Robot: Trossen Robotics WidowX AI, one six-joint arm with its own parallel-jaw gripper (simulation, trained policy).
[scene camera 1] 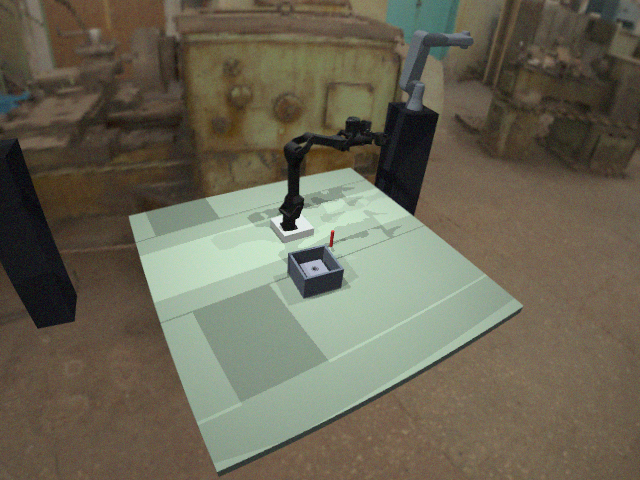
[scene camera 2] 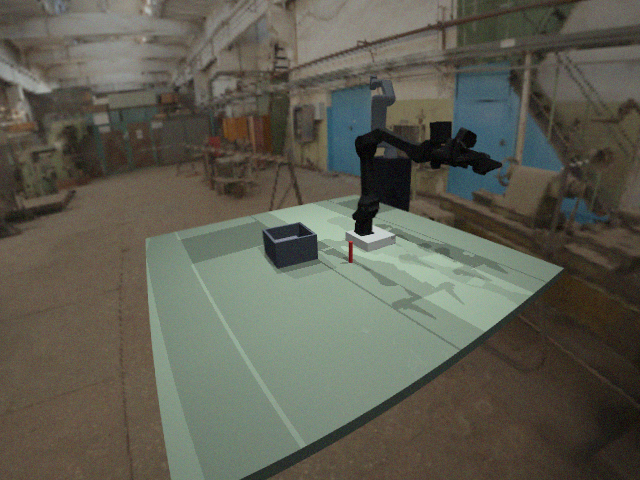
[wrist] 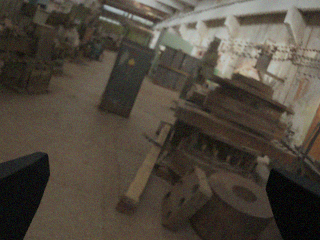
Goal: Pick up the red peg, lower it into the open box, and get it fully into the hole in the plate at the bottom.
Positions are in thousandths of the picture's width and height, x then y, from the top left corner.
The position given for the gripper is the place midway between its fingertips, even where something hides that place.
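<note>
Scene camera 2: the gripper (scene camera 2: 770, 334), a dark box (scene camera 2: 476, 518). Dark box also at (scene camera 1: 491, 595). The gripper again, (wrist: 505, 727). Wrist view: dark box out of frame.
</note>
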